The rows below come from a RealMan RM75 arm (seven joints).
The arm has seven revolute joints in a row. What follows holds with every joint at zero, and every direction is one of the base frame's.
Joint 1 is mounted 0.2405 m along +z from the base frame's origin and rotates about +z.
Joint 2 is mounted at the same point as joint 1 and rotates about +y.
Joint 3 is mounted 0.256 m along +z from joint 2 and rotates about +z.
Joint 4 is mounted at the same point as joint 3 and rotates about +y.
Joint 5 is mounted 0.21 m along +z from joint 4 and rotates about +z.
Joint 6 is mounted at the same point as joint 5 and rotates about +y.
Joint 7 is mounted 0.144 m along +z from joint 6 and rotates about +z.
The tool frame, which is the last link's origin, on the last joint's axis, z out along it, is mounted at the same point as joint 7; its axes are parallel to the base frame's.
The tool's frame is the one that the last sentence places.
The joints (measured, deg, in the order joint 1, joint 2, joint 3, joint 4, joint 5, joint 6, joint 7), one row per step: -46.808 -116.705 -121.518 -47.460 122.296 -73.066 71.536; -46.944 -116.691 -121.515 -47.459 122.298 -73.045 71.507; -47.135 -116.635 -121.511 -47.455 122.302 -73.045 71.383; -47.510 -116.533 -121.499 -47.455 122.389 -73.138 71.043; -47.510 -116.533 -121.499 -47.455 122.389 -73.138 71.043; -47.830 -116.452 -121.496 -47.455 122.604 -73.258 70.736; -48.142 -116.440 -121.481 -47.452 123.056 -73.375 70.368; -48.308 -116.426 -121.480 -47.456 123.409 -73.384 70.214; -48.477 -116.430 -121.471 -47.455 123.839 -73.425 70.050; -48.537 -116.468 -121.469 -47.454 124.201 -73.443 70.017; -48.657 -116.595 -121.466 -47.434 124.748 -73.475 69.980; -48.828 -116.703 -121.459 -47.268 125.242 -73.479 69.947; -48.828 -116.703 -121.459 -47.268 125.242 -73.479 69.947; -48.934 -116.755 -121.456 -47.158 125.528 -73.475 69.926; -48.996 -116.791 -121.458 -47.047 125.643 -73.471 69.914
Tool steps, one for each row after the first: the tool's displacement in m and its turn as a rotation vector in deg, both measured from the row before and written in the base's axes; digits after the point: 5 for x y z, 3 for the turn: 0.00096 0.00046 0.00011 0.025 0.005 -0.106; 0.00124 0.00068 0.00038 0.022 0.002 -0.074; 0.00232 0.00107 0.00060 -0.067 0.043 -0.072; 0.00000 0.00000 0.00000 0.000 0.000 0.000; 0.00168 0.00078 0.00041 -0.107 0.161 -0.041; 0.00124 0.00050 -0.00020 -0.180 0.340 0.033; 0.00037 0.00042 0.00000 -0.029 0.311 -0.011; 0.00026 0.00027 -0.00021 -0.085 0.376 -0.004; -0.00031 -0.00004 -0.00039 -0.067 0.326 -0.015; -0.00012 -0.00025 -0.00115 -0.168 0.449 -0.052; -0.00015 -0.00020 -0.00140 -0.219 0.406 0.003; 0.00000 0.00000 0.00000 0.000 0.000 0.000; -0.00011 -0.00007 -0.00076 -0.121 0.241 0.007; -0.00008 -0.00011 -0.00060 -0.099 0.080 0.039
